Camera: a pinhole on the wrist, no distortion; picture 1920 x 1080 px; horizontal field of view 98.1 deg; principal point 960.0 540.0 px. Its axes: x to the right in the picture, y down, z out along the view. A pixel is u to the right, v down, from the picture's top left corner.
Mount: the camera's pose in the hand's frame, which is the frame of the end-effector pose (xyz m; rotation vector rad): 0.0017 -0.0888 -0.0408 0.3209 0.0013 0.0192
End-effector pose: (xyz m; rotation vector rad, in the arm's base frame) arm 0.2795 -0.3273 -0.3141 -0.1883 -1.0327 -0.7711
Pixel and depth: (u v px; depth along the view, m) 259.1 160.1 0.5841
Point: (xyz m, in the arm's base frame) -0.5070 -0.2742 -0.5990
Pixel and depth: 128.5 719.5 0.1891
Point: 0.0467 -0.2455 -0.4131
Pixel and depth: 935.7 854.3 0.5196
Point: -0.1292 -0.1198 -0.0715
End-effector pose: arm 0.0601 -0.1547 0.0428 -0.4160 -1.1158 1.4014
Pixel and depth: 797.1 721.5 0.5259
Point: -0.2336 -0.4574 0.3566
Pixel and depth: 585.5 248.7 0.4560
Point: 0.0434 -0.5378 0.4417
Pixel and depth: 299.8 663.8 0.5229
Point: -0.1368 -0.7423 0.2676
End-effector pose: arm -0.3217 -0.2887 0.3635 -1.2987 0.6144 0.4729
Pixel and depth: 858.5 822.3 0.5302
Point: -0.2350 0.2006 0.5476
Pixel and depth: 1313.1 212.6 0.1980
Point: -0.0936 -0.2180 0.4889
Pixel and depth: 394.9 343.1 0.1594
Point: -0.2724 -0.2287 0.5779
